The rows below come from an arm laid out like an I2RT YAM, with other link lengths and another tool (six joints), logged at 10 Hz.
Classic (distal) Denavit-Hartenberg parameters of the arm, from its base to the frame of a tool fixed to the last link. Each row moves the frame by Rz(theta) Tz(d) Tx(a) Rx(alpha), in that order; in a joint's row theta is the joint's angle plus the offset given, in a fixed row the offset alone. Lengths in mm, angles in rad.
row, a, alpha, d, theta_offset
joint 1, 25.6, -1.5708, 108.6, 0
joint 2, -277.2, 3.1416, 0, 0
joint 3, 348.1, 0, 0, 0.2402
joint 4, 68.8, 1.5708, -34.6, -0.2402
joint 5, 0, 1.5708, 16.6, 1.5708
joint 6, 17.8, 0.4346, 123.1, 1.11
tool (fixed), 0, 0, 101, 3.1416
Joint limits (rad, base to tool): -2.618..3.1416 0..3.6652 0..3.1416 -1.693..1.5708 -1.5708..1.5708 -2.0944..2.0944
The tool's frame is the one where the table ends.
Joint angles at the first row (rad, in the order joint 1, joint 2, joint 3, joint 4, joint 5, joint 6):
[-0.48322 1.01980 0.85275 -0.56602 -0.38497 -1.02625]
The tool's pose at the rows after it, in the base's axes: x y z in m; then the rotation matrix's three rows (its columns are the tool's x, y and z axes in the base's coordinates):
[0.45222, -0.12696, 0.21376], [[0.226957, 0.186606, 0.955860], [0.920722, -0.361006, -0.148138], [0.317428, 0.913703, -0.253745]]
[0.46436, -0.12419, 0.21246], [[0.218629, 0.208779, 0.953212], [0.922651, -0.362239, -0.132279], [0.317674, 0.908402, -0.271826]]
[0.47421, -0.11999, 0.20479], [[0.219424, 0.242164, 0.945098], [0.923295, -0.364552, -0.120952], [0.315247, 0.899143, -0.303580]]
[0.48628, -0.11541, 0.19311], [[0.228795, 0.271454, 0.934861], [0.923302, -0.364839, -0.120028], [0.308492, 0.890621, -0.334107]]
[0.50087, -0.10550, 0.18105], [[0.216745, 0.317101, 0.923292], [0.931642, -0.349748, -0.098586], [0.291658, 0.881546, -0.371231]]
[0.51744, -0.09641, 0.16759], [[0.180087, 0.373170, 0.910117], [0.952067, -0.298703, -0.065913], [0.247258, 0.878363, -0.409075]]
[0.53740, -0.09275, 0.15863], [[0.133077, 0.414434, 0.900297], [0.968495, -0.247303, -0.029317], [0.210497, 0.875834, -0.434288]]
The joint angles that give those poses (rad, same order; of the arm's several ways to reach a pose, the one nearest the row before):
[-0.48013 1.06292 0.90339 -0.56754 -0.38960 -1.02162]
[-0.46030 1.11965 0.94788 -0.57370 -0.38351 -1.02163]
[-0.43580 1.17336 0.98320 -0.58596 -0.36669 -1.01860]
[-0.40206 1.23161 1.01080 -0.57987 -0.33448 -1.00325]
[-0.36220 1.30370 1.05527 -0.58902 -0.30839 -1.00929]
[-0.32688 1.38804 1.11033 -0.60283 -0.28079 -1.05676]
[-0.30992 1.48133 1.18382 -0.61662 -0.27306 -1.11507]

